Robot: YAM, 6 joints.
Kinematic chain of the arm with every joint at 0, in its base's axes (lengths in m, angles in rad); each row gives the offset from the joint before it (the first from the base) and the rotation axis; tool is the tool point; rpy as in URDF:
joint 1: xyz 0 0 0.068 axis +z
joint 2: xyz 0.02 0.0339 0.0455 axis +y
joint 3: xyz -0.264 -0.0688 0 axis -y
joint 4: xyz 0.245 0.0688 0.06 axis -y
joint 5: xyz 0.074 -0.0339 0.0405 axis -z
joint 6: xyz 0.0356 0 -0.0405 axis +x
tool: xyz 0 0 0 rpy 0 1.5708 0
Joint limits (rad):
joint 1: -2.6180..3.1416
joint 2: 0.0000..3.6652
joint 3: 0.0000..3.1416
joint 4: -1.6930..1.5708
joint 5: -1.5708..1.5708
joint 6: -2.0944..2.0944
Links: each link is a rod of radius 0.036 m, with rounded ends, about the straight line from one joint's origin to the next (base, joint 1, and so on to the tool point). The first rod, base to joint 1, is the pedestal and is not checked.
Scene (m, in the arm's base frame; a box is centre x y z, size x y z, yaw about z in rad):
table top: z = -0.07
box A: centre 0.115 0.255 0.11 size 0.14 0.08 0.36 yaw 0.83
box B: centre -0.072 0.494 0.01 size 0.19 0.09 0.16 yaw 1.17
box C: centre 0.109 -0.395 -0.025 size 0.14 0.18 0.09 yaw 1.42
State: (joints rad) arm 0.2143 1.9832 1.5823 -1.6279 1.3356 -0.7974
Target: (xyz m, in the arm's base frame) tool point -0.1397 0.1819 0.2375
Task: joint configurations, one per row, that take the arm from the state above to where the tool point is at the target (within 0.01 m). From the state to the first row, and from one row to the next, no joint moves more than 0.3 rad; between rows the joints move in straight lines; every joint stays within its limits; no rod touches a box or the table.
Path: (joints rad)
1: 0.4776 1.8810 1.6308 -1.5788 1.3098 -0.7974
2: 0.7409 1.7789 1.6792 -1.5297 1.2839 -0.7974
3: 1.0042 1.6767 1.7277 -1.4806 1.2581 -0.7974
4: 1.2675 1.5746 1.7761 -1.4315 1.2322 -0.7974
5: 1.5421 1.5896 1.6133 -1.4969 1.2041 -0.7974
6: 1.8167 1.6047 1.4505 -1.5622 1.1760 -0.7974
7: 2.0913 1.6198 1.2876 -1.6276 1.1479 -0.7974
8: 2.3659 1.6348 1.1248 -1.6930 1.1197 -0.7974

